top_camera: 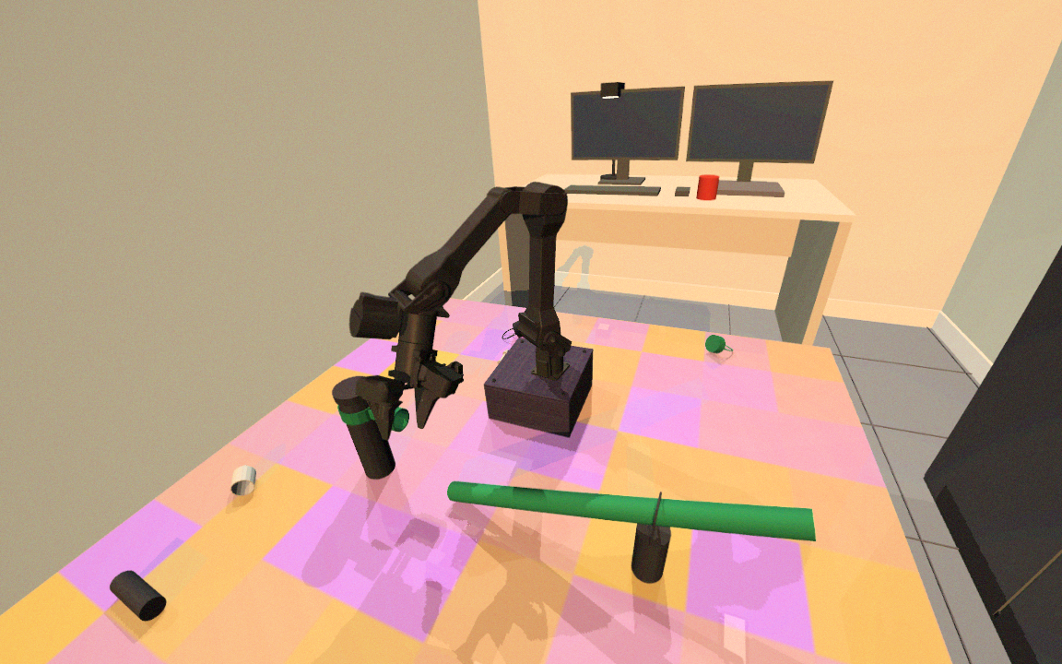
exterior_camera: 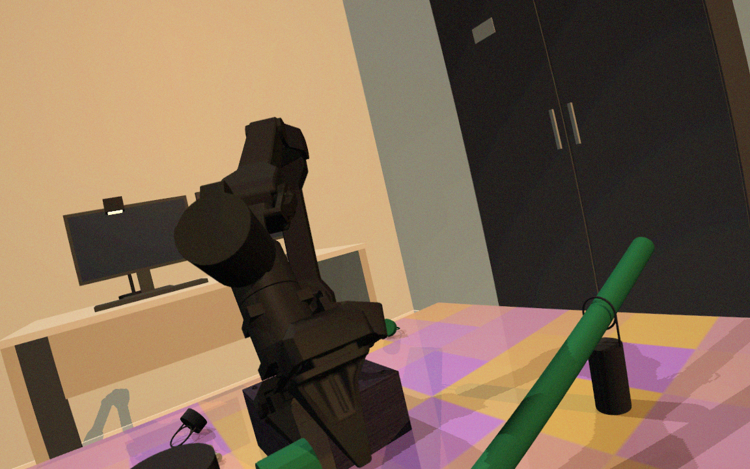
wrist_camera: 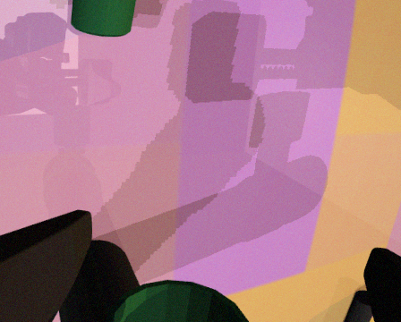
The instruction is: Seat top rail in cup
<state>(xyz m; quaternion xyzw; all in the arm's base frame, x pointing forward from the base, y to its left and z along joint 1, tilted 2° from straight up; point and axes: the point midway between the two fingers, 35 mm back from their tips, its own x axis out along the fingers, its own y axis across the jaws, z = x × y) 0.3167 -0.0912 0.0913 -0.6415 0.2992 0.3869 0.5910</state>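
My gripper tip is now 10 mm past the green rail-end cup, 50 mm to the left of it and 10 mm below it. The rest, counted from my gripper tip: wire loop cap (70 mm behind, 410 mm to the left, 50 mm below).
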